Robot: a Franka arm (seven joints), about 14 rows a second.
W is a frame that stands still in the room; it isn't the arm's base.
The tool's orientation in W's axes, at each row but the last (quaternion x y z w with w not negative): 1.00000, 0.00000, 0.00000, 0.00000; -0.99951, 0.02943, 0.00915, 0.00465; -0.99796, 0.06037, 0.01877, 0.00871; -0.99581, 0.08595, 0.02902, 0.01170; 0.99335, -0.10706, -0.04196, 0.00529; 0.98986, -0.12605, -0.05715, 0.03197; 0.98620, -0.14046, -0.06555, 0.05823; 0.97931, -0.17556, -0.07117, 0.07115; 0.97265, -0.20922, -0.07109, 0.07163; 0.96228, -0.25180, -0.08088, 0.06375; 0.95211, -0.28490, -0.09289, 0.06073; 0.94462, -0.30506, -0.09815, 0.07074; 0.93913, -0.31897, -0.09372, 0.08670
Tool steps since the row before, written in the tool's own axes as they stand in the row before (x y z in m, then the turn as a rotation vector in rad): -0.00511, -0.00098, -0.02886, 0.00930, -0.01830, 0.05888; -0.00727, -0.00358, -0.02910, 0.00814, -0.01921, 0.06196; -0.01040, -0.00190, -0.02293, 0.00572, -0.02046, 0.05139; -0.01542, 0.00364, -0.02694, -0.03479, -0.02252, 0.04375; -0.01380, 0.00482, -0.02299, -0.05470, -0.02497, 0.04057; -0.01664, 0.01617, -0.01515, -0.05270, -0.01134, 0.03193; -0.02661, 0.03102, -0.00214, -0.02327, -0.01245, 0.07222; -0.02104, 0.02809, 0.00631, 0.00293, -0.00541, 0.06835; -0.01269, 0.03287, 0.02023, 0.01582, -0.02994, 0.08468; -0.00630, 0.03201, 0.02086, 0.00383, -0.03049, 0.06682; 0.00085, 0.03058, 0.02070, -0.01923, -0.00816, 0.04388; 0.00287, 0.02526, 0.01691, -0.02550, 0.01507, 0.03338; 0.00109, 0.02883, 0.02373, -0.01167, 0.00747, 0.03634
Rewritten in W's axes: -0.00511, 0.00098, 0.02886, 0.00930, 0.01830, -0.05888; -0.00652, 0.00371, 0.02926, 0.00814, 0.01931, -0.06193; -0.00925, 0.00269, 0.02334, 0.00628, 0.02063, -0.05126; -0.01429, -0.00172, 0.02774, -0.03279, 0.02935, -0.04117; -0.01252, -0.00173, 0.02414, -0.05138, 0.03599, -0.03641; -0.01814, -0.01067, 0.01803, -0.05176, 0.02274, -0.02700; -0.03338, -0.02180, 0.00925, -0.02932, 0.01153, -0.07014; -0.02994, -0.01935, 0.00084, -0.00671, -0.00383, -0.06819; -0.02790, -0.02658, -0.01289, 0.01191, 0.01113, -0.08973; -0.02452, -0.02628, -0.01441, 0.00521, 0.01900, -0.07086; -0.01993, -0.02716, -0.01516, -0.02072, 0.01467, -0.04144; -0.01579, -0.02325, -0.01193, -0.03637, 0.00047, -0.02586; -0.02144, -0.02565, -0.01667, -0.02185, -0.00240, -0.03208
